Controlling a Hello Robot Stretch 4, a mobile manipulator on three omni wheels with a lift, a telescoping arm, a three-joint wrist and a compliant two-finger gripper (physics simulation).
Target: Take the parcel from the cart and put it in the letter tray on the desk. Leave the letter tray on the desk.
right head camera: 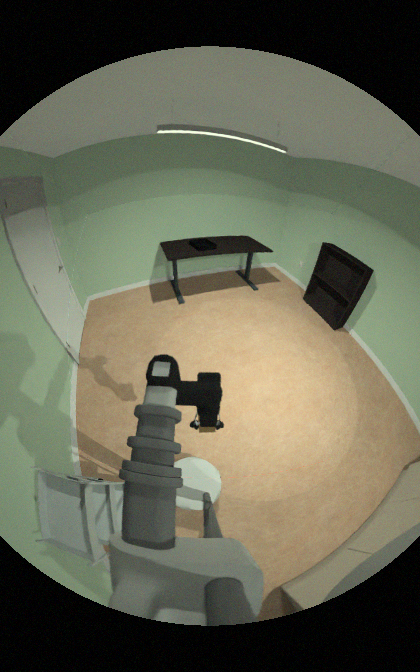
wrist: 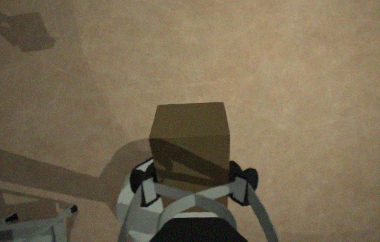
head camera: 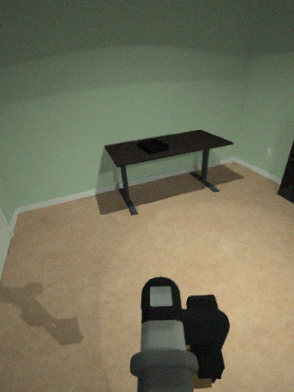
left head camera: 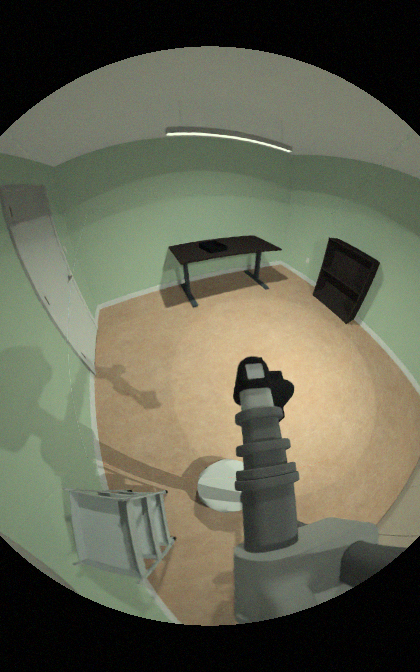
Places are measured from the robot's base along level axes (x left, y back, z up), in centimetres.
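Pixels of known places: gripper, fingertip midpoint: (wrist: 193, 175) (head camera: 196, 377).
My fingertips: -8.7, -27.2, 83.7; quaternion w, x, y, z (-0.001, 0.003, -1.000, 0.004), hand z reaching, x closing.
Observation:
Behind a point stands the place of what it marks, as x, y, z.
The parcel, a brown box (wrist: 190, 150) {-8.4, -30.7, 90.6} (right head camera: 207, 429), is held between the two fingertips of my gripper (wrist: 193, 175) {-8.7, -27.2, 83.7} (right head camera: 207, 425), which is shut on it above the floor. The black letter tray (head camera: 153, 146) {-0.4, -261.5, 69.5} (left head camera: 213, 246) (right head camera: 202, 244) lies on the left part of the dark desk (head camera: 200, 140) {-63.6, -276.9, 69.2} (left head camera: 245, 245) (right head camera: 235, 243), well away from the gripper. The grey cart (left head camera: 100, 527) (right head camera: 62, 515) stands at the lower left, by the wall; a corner of the cart (wrist: 35, 230) {58.0, 12.7, 10.5} shows in the wrist view. In the head camera view the wrist hides most of the parcel.
A dark bookshelf (left head camera: 325, 273) (right head camera: 318, 277) stands against the right wall. A door (left head camera: 50, 270) (right head camera: 37, 265) is in the left wall. My round pale base (left head camera: 220, 485) (right head camera: 200, 482) shows below the arm. A beige piece of furniture (right head camera: 360, 535) is at the lower right.

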